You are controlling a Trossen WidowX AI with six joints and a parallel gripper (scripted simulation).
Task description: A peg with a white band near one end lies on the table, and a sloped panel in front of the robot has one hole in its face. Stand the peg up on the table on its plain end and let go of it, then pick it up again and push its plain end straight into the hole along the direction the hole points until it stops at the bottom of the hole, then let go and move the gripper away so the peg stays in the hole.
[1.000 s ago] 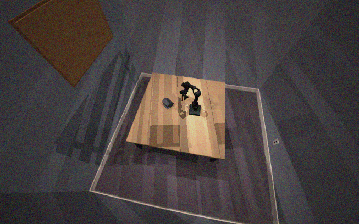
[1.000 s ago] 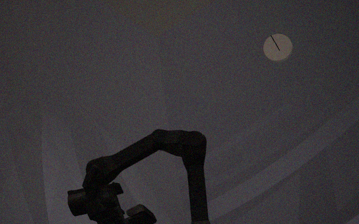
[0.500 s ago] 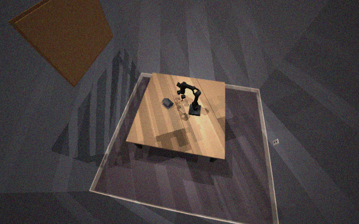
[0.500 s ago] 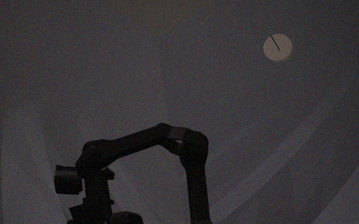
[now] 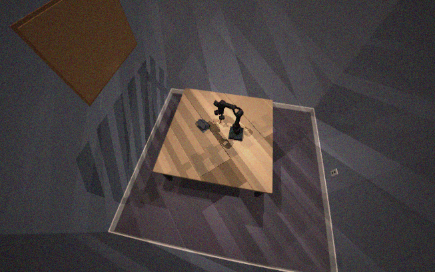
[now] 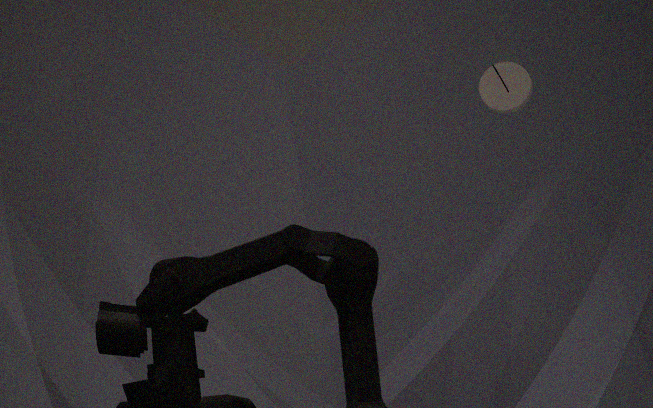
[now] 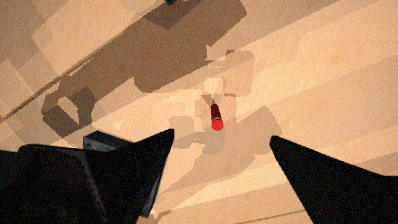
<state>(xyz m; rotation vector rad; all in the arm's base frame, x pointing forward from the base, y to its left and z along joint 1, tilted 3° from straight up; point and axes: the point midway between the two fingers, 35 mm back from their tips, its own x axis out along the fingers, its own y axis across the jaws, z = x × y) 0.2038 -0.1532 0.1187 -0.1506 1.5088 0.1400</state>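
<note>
The red peg is 5 cm below my gripper tip. Round my gripper tip: grey sloped panel 21 cm ahead, 9 cm to the left, 5 cm below.
</note>
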